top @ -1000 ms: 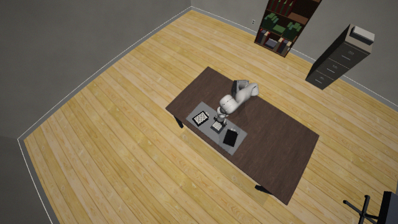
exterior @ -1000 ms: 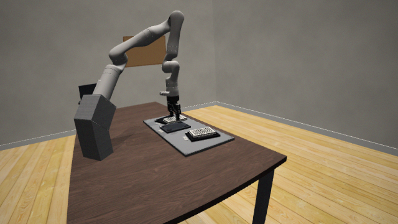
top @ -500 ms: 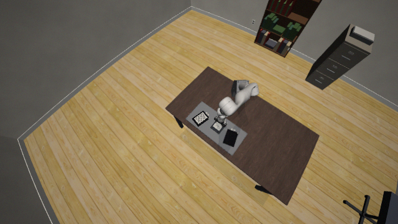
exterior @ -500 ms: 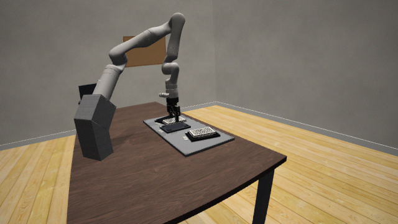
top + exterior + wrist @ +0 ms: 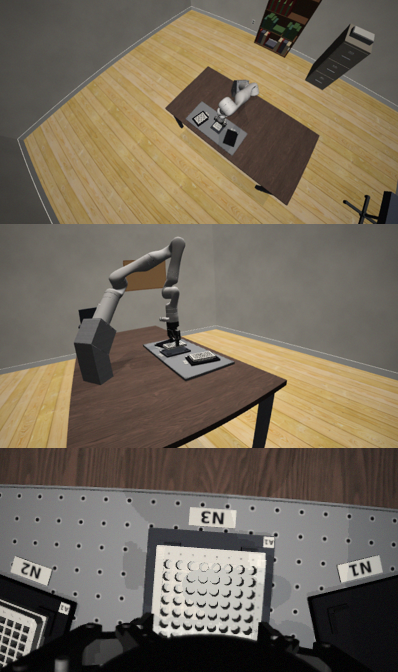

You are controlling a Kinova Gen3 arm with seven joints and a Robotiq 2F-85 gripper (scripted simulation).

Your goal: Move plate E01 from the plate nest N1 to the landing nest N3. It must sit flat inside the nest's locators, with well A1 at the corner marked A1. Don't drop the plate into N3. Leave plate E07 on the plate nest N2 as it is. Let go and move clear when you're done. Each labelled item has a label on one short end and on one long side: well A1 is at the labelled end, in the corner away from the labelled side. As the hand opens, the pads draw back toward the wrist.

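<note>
Now: the landing nest N3 50 mm below my hand. Round my hand: plate 10 mm below; N3 label 90 mm behind, 50 mm below, 20 mm to the right; A1 mark 90 mm behind, 40 mm to the left, 40 mm below.
</note>
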